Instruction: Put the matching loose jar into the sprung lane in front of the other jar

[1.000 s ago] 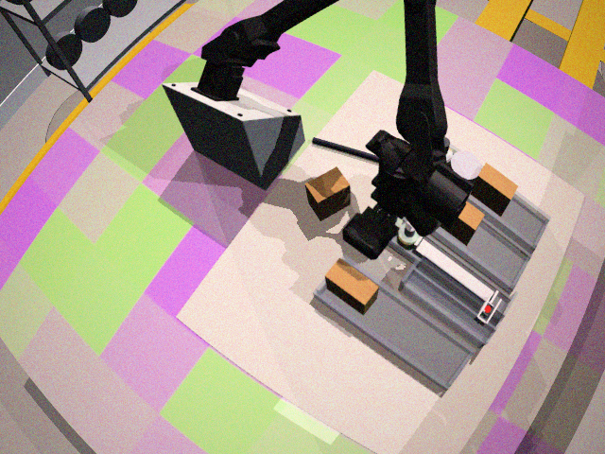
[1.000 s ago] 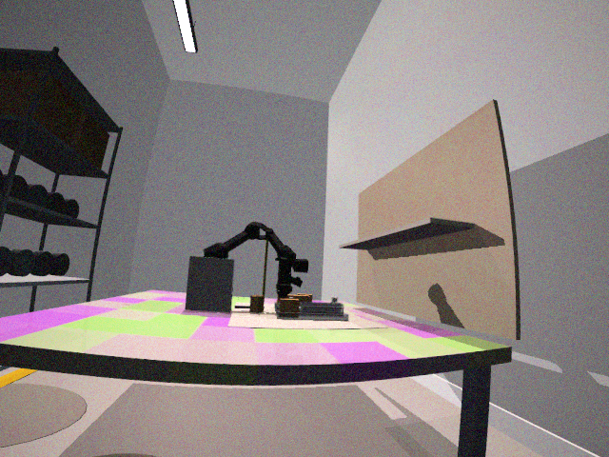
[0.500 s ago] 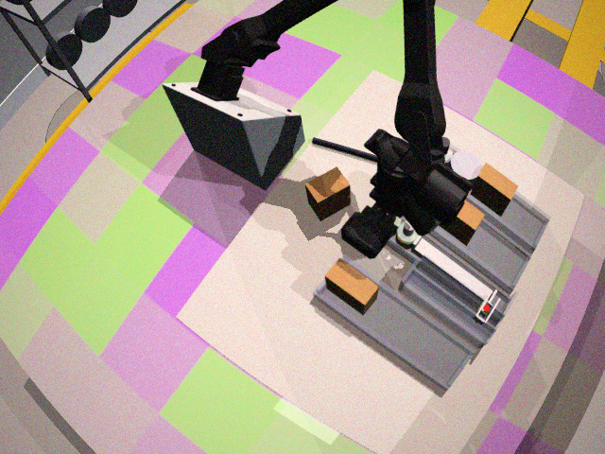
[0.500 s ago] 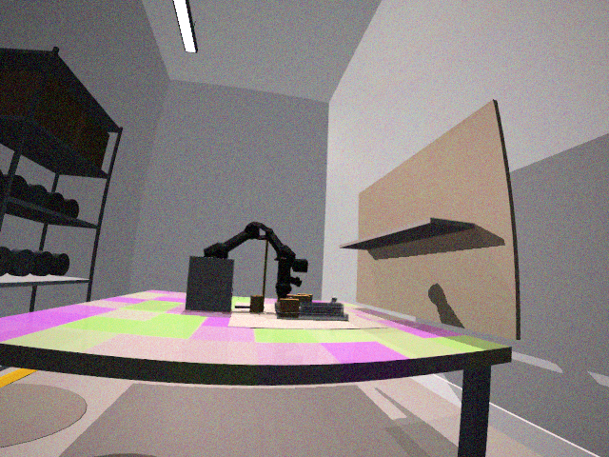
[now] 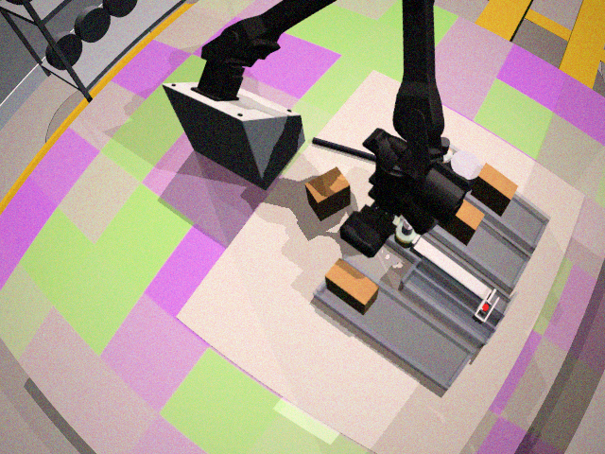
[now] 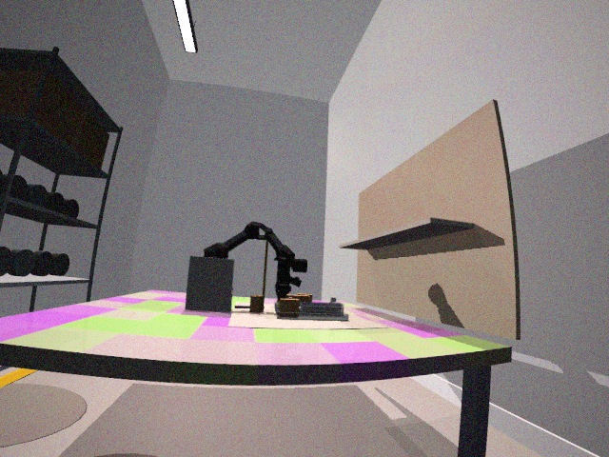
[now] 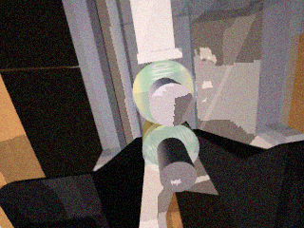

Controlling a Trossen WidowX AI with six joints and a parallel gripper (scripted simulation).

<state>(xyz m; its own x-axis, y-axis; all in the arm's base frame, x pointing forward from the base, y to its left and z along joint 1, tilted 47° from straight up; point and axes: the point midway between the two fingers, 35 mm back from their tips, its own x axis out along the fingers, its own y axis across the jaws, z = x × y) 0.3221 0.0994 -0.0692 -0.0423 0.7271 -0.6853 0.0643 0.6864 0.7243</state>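
Now: the dark rod 140 mm behind my gripper tip, 90 mm to the left of it and 20 mm below it. Also, from my gripper tip: red marker 220 mm ahead, 50 mm to the right, 40 mm above.
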